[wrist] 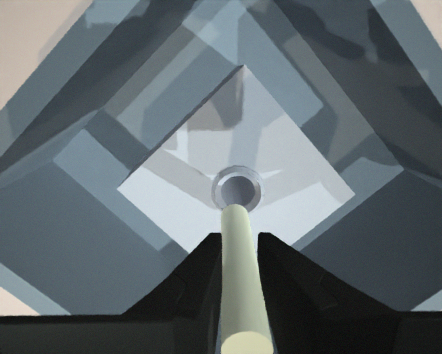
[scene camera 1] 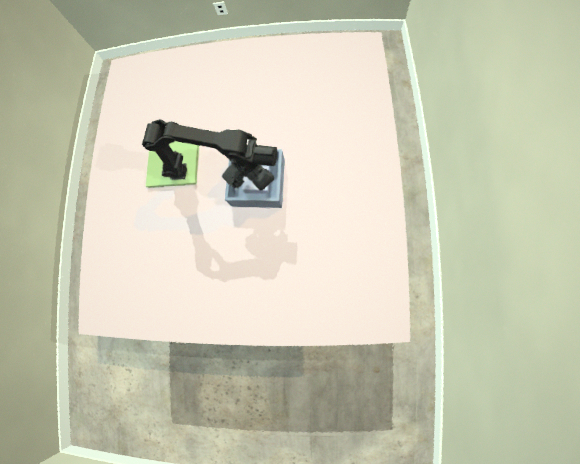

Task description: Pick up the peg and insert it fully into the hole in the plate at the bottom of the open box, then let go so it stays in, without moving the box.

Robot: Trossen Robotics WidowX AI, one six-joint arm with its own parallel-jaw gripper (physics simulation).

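Seen in the pictures: gripper, fingertip midpoint: (wrist: 239, 244) (scene camera 1: 253, 173); arm's base, origin of the base link: (scene camera 1: 178, 171).
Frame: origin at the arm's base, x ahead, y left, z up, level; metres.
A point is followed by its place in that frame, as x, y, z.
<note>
My gripper (scene camera 1: 246, 185) (wrist: 239, 244) {0.319, -0.050, 0.088} is shut on the pale yellow-green peg (wrist: 241, 280) {0.322, -0.047, 0.104}. In the wrist view the peg points away from the camera, and its far tip overlaps the lower edge of the round hole (wrist: 238, 190); how high the tip is above the hole is hard to tell. The hole is in the middle of the light square plate (wrist: 295, 160) {0.284, -0.038, 0.034} (scene camera 1: 256, 189) {0.322, -0.089, 0.032} at the bottom of the blue-grey open box (scene camera 1: 254, 203) {0.318, -0.141, 0.033} (wrist: 50, 225) {0.401, -0.104, 0.036}. In the scene view the gripper is over the box and hides part of the plate, and the peg cannot be made out.
The box walls (wrist: 360, 240) {0.288, 0.039, 0.015} surround the plate on all sides. The arm (scene camera 1: 197, 135) {0.221, -0.045, 0.392} reaches over from its base (scene camera 1: 174, 172) on a green square (scene camera 1: 189, 176) {0.048, -0.021, 0.000}, left of the box. Both stand on a pale pink table top (scene camera 1: 340, 240) {0.620, -0.261, -0.024}. Arm shadows fall on the table top and plate.
</note>
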